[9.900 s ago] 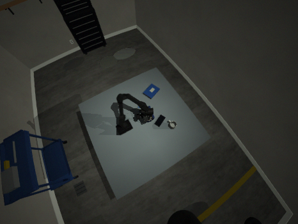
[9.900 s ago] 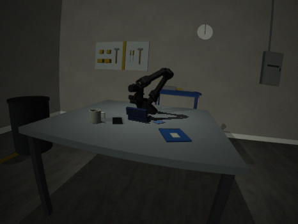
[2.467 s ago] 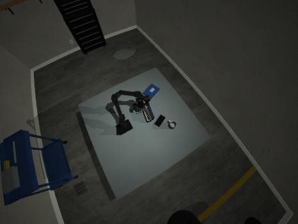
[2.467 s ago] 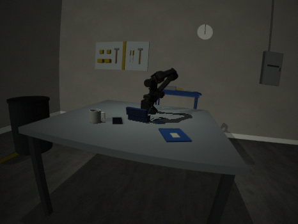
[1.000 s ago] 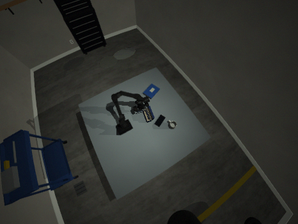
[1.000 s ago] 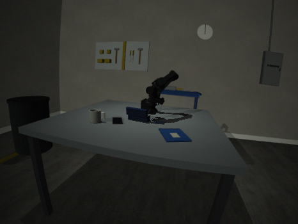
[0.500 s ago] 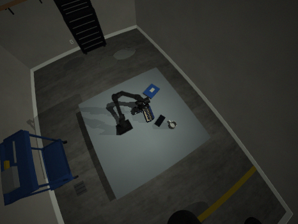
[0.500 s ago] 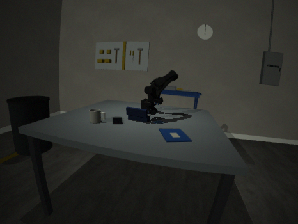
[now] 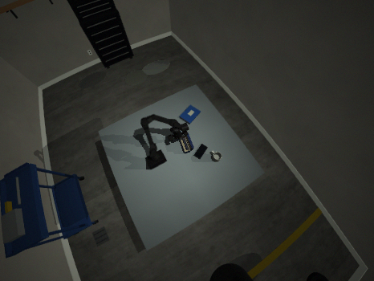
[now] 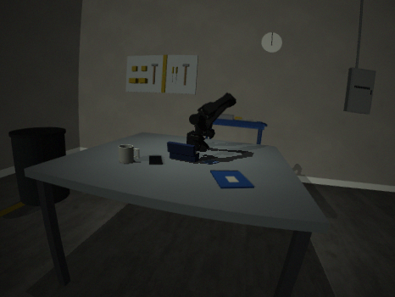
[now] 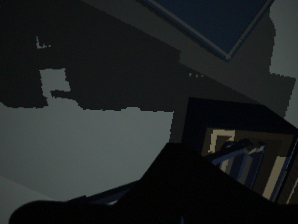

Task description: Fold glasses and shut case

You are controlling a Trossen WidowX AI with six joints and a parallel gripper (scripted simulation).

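My hand is 50 mm short of the blue glasses case, 80 mm to the left of it and 50 mm above it. Also, from my hand: blue card 30 mm ahead, 80 mm to the left, 90 mm below; then white mug 210 mm ahead, 360 mm to the right, 50 mm below.
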